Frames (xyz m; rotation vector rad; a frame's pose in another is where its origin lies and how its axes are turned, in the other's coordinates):
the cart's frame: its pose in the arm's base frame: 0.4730 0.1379 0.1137 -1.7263 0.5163 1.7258
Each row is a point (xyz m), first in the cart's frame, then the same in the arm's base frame.
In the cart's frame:
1: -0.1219 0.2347 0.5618
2: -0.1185 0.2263 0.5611
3: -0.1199 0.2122 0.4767
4: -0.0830 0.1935 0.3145
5: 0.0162 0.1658 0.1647
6: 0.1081 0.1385 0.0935
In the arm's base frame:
1: -0.1063 0.3280 0.2313
2: -0.0999 0.3341 0.2293
3: -0.0284 0.2872 0.2276
4: 0.1059 0.1972 0.1842
5: 0.2410 0.1320 0.0815
6: 0.3176 0.1183 -0.0091

